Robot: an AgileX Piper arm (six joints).
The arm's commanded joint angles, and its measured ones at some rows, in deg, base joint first. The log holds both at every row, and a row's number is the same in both.
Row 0, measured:
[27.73, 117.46, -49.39, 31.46, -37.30, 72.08]
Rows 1 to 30, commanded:
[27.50, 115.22, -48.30, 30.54, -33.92, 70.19]
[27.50, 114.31, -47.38, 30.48, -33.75, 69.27]
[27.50, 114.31, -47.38, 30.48, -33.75, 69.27]
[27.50, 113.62, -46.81, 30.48, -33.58, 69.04]
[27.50, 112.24, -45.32, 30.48, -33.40, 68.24]
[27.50, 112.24, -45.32, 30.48, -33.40, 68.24]
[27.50, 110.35, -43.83, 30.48, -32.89, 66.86]
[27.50, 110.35, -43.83, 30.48, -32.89, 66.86]
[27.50, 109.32, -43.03, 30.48, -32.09, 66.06]
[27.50, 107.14, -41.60, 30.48, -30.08, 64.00]
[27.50, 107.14, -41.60, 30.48, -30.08, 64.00]
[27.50, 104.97, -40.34, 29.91, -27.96, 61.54]
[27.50, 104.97, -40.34, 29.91, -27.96, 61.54]
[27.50, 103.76, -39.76, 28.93, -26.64, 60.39]
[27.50, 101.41, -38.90, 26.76, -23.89, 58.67]
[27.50, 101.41, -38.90, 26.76, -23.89, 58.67]
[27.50, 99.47, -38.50, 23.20, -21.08, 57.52]
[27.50, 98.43, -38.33, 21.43, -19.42, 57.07]
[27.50, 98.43, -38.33, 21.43, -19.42, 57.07]
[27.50, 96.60, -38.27, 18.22, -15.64, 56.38]
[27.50, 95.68, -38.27, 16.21, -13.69, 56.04]
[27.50, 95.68, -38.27, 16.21, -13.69, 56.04]
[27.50, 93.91, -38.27, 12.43, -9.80, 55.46]
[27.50, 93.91, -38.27, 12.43, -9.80, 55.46]
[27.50, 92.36, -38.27, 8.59, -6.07, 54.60]
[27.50, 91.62, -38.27, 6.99, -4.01, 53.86]
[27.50, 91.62, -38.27, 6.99, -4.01, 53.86]
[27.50, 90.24, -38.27, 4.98, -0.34, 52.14]
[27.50, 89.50, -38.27, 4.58, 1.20, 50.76]
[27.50, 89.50, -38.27, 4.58, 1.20, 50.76]
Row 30, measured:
[27.73, 91.79, -38.33, 8.31, -4.30, 54.55]
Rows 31 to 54, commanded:
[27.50, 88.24, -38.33, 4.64, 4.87, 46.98]
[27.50, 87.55, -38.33, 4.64, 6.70, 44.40]
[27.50, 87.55, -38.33, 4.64, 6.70, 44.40]
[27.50, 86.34, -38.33, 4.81, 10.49, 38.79]
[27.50, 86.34, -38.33, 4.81, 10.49, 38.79]
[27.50, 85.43, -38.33, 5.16, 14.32, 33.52]
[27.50, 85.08, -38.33, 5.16, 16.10, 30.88]
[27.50, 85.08, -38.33, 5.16, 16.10, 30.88]
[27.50, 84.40, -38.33, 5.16, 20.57, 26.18]
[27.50, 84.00, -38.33, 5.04, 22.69, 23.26]
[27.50, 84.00, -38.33, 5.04, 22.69, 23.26]
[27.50, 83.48, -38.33, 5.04, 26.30, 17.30]
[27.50, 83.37, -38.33, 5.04, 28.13, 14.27]
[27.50, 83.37, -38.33, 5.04, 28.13, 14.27]
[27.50, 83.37, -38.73, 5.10, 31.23, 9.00]
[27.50, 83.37, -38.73, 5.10, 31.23, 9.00]
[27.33, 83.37, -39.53, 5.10, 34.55, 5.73]
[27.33, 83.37, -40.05, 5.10, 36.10, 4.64]
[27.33, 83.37, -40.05, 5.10, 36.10, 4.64]
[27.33, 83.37, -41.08, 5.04, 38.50, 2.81]
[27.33, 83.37, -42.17, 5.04, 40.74, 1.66]
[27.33, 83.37, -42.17, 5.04, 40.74, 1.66]
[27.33, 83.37, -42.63, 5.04, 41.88, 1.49]
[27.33, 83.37, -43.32, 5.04, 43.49, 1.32]
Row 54, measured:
[27.73, 83.77, -42.23, 5.44, 40.39, 2.75]
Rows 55 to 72, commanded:
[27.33, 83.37, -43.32, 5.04, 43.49, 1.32]
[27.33, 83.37, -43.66, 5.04, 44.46, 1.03]
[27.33, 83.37, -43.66, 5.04, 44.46, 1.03]
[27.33, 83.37, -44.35, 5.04, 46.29, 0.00]
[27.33, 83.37, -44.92, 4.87, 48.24, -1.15]
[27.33, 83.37, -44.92, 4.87, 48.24, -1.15]
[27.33, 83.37, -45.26, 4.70, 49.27, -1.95]
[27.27, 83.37, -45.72, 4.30, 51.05, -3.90]
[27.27, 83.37, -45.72, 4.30, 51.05, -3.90]
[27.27, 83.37, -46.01, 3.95, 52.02, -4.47]
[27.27, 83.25, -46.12, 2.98, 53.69, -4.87]
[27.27, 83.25, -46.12, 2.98, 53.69, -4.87]
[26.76, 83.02, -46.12, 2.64, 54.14, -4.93]
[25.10, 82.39, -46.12, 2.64, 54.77, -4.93]
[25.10, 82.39, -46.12, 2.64, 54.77, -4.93]
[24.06, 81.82, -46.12, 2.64, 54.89, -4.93]
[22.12, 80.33, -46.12, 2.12, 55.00, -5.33]
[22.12, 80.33, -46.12, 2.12, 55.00, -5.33]
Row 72, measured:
[24.64, 82.22, -45.78, 3.15, 54.03, -4.30]
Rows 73 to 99, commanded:
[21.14, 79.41, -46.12, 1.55, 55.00, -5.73]
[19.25, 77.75, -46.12, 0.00, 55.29, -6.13]
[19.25, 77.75, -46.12, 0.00, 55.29, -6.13]
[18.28, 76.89, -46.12, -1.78, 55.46, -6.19]
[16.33, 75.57, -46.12, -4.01, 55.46, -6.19]
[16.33, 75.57, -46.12, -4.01, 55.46, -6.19]
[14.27, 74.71, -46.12, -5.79, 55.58, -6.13]
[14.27, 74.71, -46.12, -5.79, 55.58, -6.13]
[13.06, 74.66, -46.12, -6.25, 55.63, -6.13]
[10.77, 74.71, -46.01, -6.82, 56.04, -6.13]
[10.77, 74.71, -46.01, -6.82, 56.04, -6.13]
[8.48, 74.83, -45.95, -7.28, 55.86, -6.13]
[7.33, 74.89, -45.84, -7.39, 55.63, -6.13]
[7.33, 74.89, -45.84, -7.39, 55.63, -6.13]
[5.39, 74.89, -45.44, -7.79, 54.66, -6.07]
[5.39, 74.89, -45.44, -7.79, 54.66, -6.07]
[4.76, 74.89, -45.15, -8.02, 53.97, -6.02]
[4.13, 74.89, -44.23, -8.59, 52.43, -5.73]
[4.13, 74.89, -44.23, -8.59, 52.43, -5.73]
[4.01, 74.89, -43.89, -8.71, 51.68, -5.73]
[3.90, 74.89, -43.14, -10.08, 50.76, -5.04]
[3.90, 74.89, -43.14, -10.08, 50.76, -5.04]
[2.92, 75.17, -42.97, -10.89, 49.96, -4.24]
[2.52, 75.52, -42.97, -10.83, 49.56, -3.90]
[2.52, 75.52, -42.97, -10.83, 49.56, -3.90]
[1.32, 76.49, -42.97, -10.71, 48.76, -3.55]
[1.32, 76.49, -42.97, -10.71, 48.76, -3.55]
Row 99, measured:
[2.92, 75.29, -43.43, -9.91, 50.19, -4.47]
